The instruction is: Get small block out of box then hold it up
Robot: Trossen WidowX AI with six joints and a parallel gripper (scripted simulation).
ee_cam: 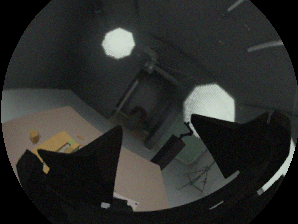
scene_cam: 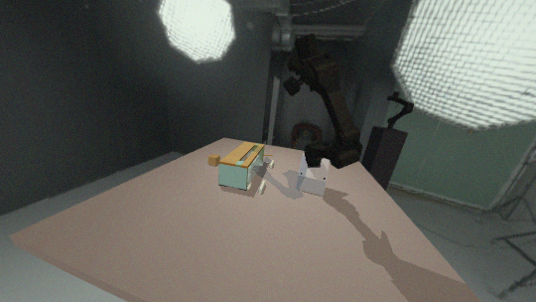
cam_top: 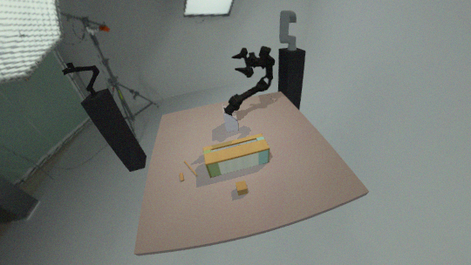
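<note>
The brownish block is 23 cm ahead of my gripper tip, 8 cm to the right of it and 46 cm below it. The rest, counted from my gripper tip: thin stick 20 cm ahead, 42 cm to the right, 55 cm below; box 22 cm ahead, 11 cm to the right, 49 cm below.
</note>
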